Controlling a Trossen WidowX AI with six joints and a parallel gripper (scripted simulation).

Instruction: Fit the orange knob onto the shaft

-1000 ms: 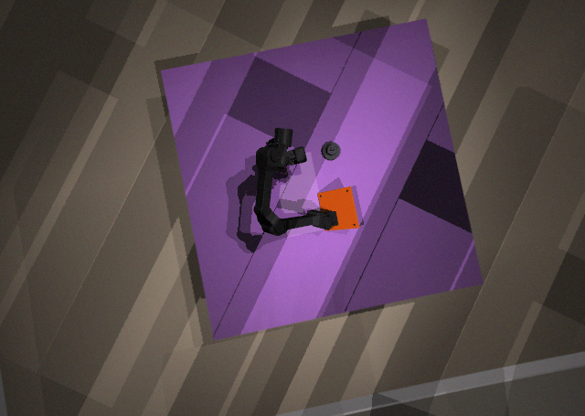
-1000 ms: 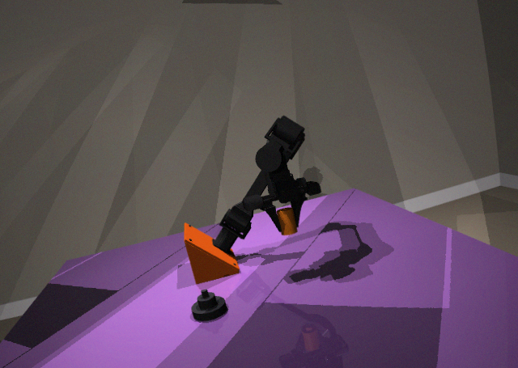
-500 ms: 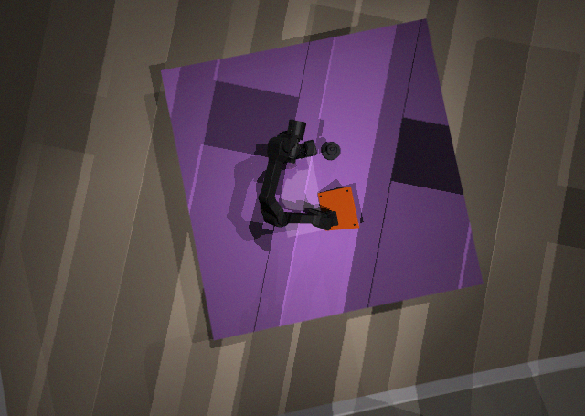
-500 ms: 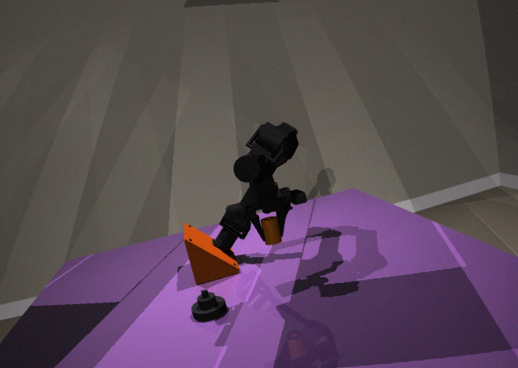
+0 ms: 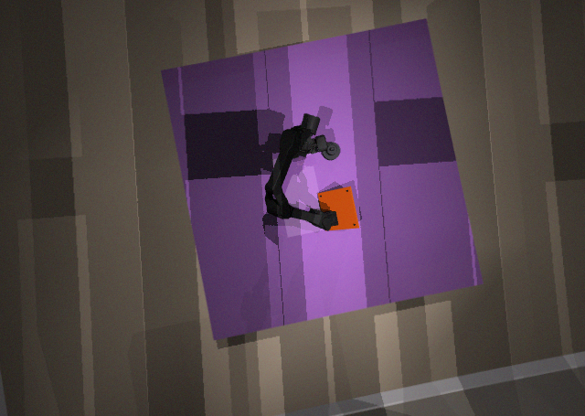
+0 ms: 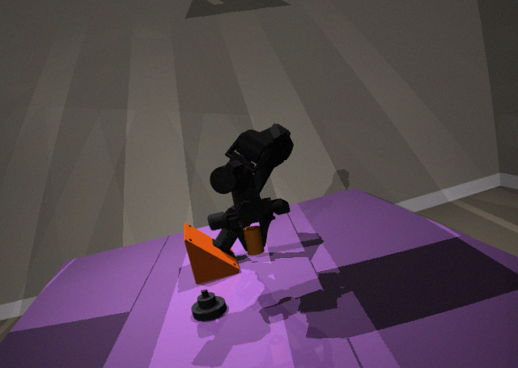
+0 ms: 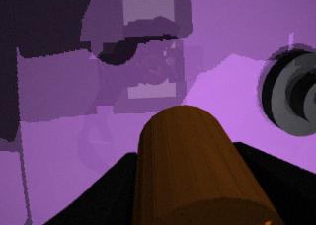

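The shaft pedestal lies 14 cm to the right of my gripper tip and 10 cm below it. The rest, counted from my gripper tip: orange knob: 2 cm above.
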